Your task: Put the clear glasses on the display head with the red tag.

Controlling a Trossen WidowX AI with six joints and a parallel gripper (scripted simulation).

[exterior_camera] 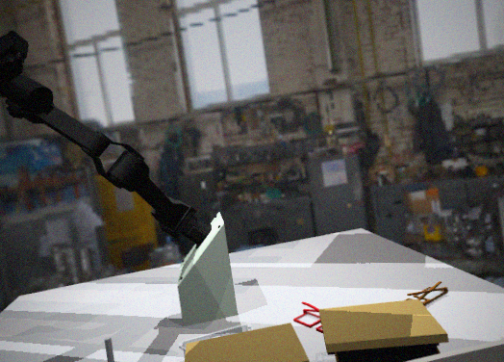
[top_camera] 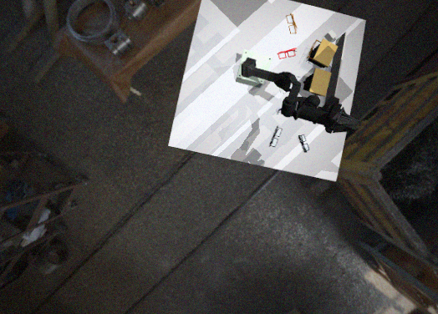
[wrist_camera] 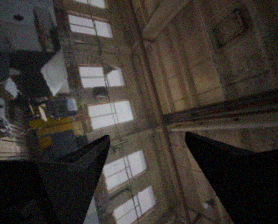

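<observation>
Now: gripper tip 700 mm above the blue tag, 210 mm to the right of it and 120 mm short of it. Round my gripper tip: display head: 650 mm below, 620 mm to the left, 70 mm ahead.
</observation>
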